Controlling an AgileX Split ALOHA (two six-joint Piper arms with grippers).
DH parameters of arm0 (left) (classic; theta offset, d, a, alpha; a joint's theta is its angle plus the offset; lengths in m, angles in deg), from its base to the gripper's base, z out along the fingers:
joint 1: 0 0.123 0 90
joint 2: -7.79 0 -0.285 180
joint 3: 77.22 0 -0.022 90
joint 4: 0 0.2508 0 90
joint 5: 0 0 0.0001 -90
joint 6: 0 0.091 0 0
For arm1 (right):
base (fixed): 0 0 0 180
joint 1: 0 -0.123 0 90
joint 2: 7.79 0 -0.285 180
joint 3: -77.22 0 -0.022 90
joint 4: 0 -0.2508 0 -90
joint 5: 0 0 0.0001 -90
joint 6: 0 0.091 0 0
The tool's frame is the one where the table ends.
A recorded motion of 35 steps. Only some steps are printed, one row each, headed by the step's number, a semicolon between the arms.
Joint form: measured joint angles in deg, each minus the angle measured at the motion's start. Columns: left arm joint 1, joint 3, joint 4, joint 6, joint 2, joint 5; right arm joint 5, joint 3, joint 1, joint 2, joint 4, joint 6.
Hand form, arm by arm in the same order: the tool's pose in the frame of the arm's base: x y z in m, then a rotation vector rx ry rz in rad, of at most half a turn. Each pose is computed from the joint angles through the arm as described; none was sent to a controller.
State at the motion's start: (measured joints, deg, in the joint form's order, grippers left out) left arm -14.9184 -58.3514 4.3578 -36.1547 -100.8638 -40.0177; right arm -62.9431 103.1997 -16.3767 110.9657 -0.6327 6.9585
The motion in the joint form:
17: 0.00 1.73 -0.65 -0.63 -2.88 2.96; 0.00 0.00 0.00 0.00 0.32 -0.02
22: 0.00 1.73 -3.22 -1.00 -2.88 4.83; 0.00 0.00 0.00 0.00 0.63 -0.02
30: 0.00 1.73 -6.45 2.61 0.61 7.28; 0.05 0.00 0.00 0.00 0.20 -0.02
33: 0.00 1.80 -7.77 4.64 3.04 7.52; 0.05 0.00 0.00 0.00 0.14 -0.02
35: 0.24 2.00 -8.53 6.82 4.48 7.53; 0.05 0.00 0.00 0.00 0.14 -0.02
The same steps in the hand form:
17: 0.3125 -0.0796 0.1469 -0.4902 2.9111 -0.0635; 0.4086 0.1205 0.2997 -0.2222 2.7158 0.1256
22: 0.3146 -0.0827 0.1474 -0.5443 2.8834 -0.1256; 0.4087 0.1201 0.2997 -0.2241 2.7149 0.1185
30: 0.3154 -0.0859 0.1683 -0.4993 2.8028 -0.2237; 0.4086 0.1207 0.2997 -0.2214 2.7153 0.1286
33: 0.3131 -0.0864 0.1820 -0.4663 2.7669 -0.2605; 0.4086 0.1208 0.2997 -0.2211 2.7155 0.1300
35: 0.3111 -0.0852 0.1893 -0.4291 2.7511 -0.2734; 0.4086 0.1208 0.2997 -0.2211 2.7155 0.1300

